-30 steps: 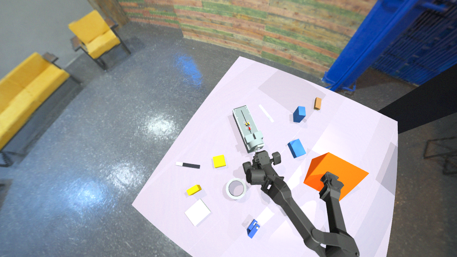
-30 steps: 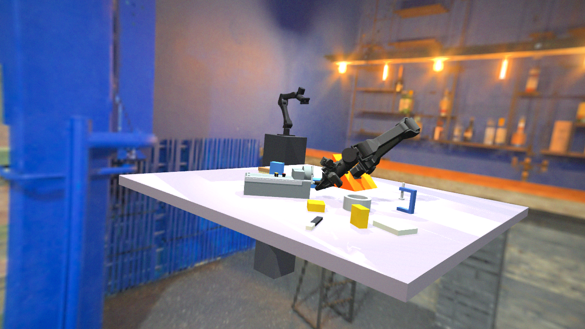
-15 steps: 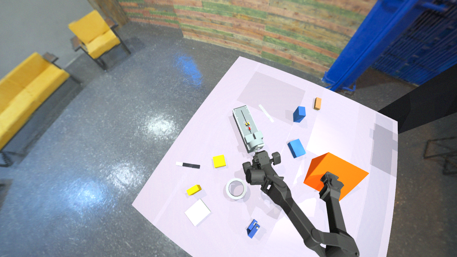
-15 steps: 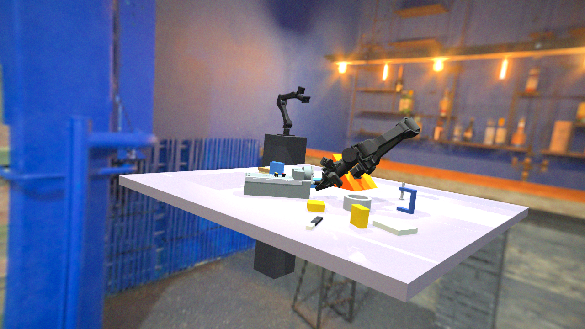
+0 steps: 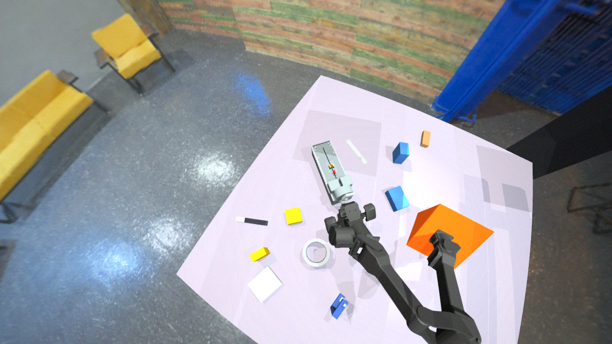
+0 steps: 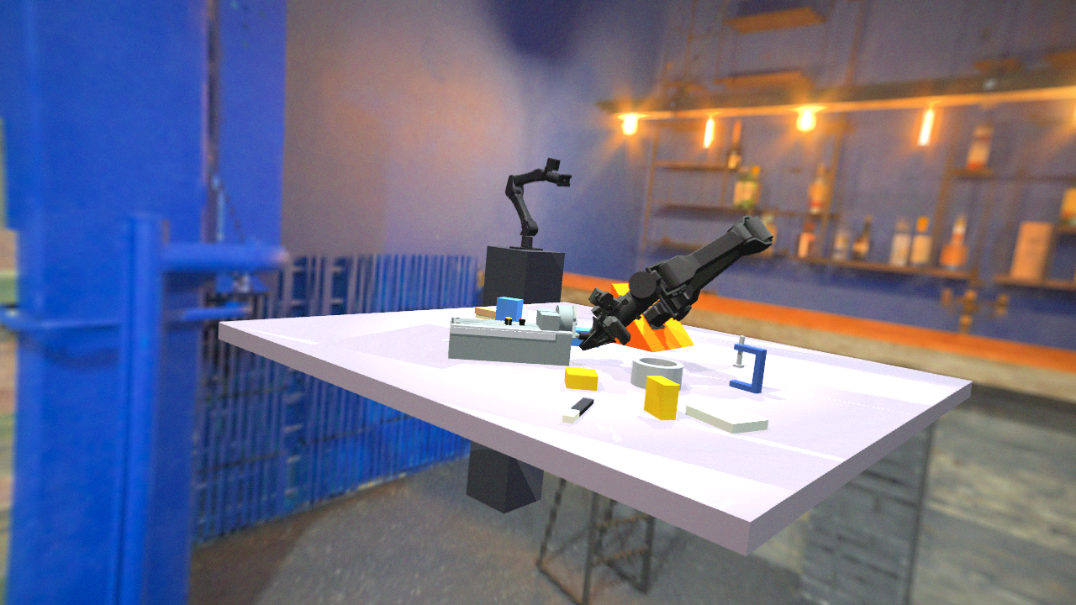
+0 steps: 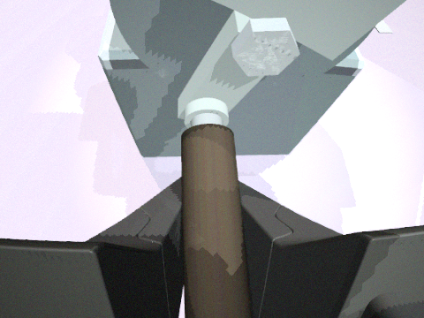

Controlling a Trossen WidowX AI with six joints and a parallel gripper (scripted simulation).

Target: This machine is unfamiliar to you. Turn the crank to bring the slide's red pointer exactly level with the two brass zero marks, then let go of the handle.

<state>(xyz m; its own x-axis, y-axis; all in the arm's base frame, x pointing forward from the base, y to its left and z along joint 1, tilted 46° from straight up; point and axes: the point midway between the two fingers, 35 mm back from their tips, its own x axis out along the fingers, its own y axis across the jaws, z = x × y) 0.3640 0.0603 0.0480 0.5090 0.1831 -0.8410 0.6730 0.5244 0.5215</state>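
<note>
My gripper tip is now 1 cm past the brown crank handle, 1 cm to the right of it and 3 cm below it. From my gripper tip the other things lie so: metal strip 6 cm ahead, 28 cm to the right, 3 cm below; blue clamp 15 cm behind, 32 cm to the left, 2 cm above; red pointer 10 cm ahead, 10 cm to the right, 5 cm above.
</note>
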